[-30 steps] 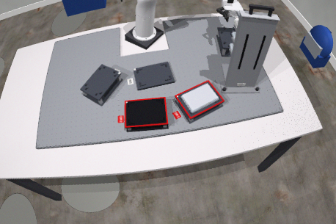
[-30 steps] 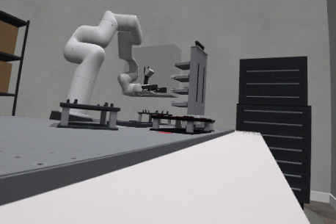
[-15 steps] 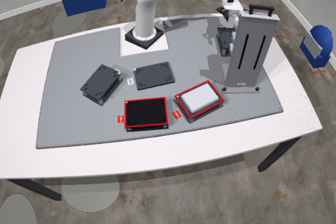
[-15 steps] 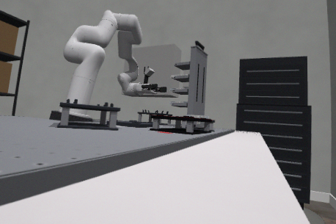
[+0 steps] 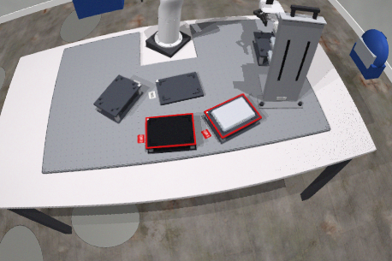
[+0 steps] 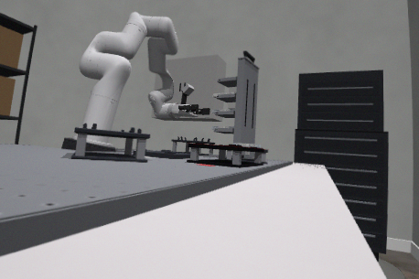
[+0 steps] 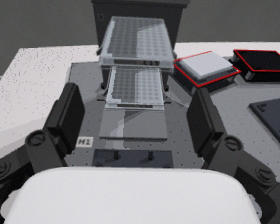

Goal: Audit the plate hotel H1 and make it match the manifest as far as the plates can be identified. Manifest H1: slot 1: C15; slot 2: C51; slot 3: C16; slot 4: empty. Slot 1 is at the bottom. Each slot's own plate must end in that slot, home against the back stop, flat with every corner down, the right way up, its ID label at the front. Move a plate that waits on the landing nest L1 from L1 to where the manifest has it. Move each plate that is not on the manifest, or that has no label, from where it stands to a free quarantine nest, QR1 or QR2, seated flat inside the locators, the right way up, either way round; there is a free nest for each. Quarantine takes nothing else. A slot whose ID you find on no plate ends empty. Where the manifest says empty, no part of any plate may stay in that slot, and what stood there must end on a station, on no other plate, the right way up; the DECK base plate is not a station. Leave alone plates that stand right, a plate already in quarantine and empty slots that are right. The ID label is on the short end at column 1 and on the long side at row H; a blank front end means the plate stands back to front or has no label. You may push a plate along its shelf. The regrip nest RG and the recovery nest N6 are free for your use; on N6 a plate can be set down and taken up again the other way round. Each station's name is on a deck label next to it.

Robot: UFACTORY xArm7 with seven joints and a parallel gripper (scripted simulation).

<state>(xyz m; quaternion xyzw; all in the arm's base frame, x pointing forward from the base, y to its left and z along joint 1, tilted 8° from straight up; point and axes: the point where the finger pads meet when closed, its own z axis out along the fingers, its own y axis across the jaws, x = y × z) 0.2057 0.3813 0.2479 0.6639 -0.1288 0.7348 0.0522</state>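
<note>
My hand is 14 cm short of the plate labelled C16, 6 cm below it and 4 cm to the left of it. The rest, counted from my hand: RG label: 21 cm below, 14 cm behind, 4 cm to the left; then H1 label: 21 cm below, 11 cm ahead, 7 cm to the left; then white plate: 27 cm to the right, 26 cm ahead, 16 cm below.
</note>
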